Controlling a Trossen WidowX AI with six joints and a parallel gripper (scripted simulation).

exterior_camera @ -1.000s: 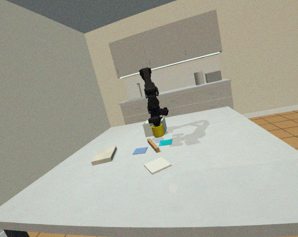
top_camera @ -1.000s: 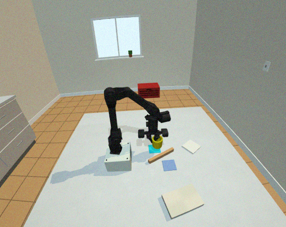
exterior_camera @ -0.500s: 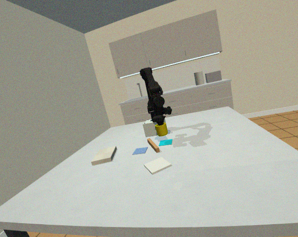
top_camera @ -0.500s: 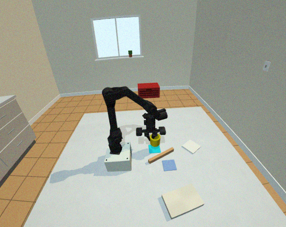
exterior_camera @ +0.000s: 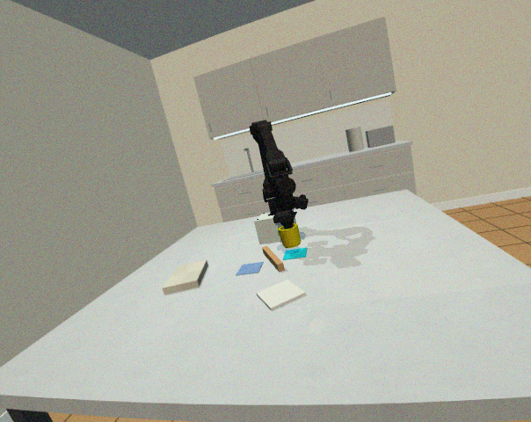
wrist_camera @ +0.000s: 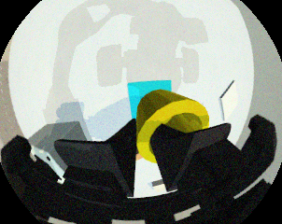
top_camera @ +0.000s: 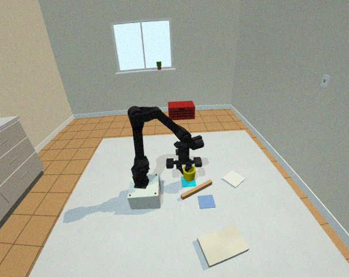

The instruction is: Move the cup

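Now: gripper tip 80 mm above the cyan pad, 30 mm short of it and 10 mm to the right of it. Round my gripper tip: yellow cup 20 mm ahead; wooden bar 80 mm ahead, 60 mm to the right, 60 mm below; blue pad 130 mm to the right, 130 mm ahead, 80 mm below.
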